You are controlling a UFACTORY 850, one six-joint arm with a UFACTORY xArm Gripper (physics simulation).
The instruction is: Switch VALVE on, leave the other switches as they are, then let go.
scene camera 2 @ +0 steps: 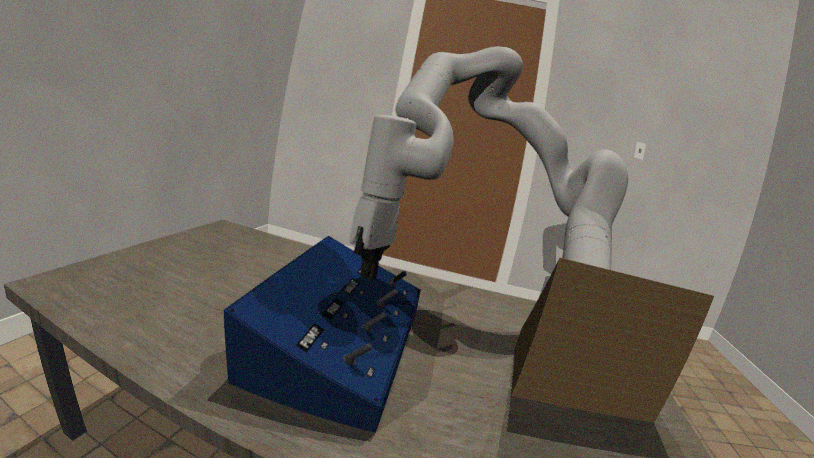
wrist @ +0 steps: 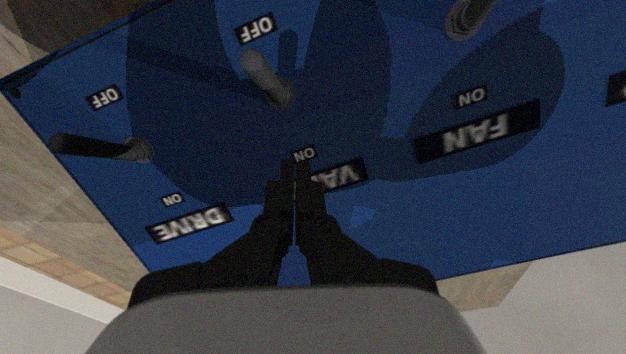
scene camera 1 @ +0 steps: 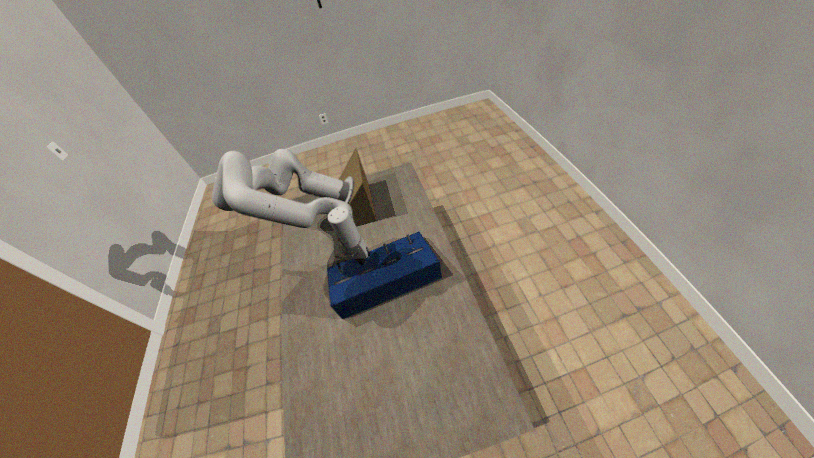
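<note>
A blue sloped switch panel (scene camera 1: 392, 284) (scene camera 2: 284, 353) (wrist: 500, 215) stands on the table. In the wrist view the VALVE lever (wrist: 267, 77) leans toward its OFF label (wrist: 255, 29), away from its ON label (wrist: 303, 153). The VALVE nameplate (wrist: 345, 175) is partly hidden behind the fingers. My gripper (scene camera 2: 370, 275) (wrist: 294, 178) is shut and empty. Its fingertips are over the panel at the VALVE ON label, on the nameplate side of the lever and apart from it. Whether they touch the panel face cannot be told.
The DRIVE lever (wrist: 95, 146) is beside VALVE on one side and the FAN lever (scene camera 2: 375, 321) (wrist: 467, 17) on the other. The PUMP lever (scene camera 2: 358, 356) is beyond FAN. A brown board-like block (scene camera 1: 357, 187) (scene camera 2: 609, 341) stands on the table (scene camera 1: 387, 387) (scene camera 2: 142, 296) near the arm's base.
</note>
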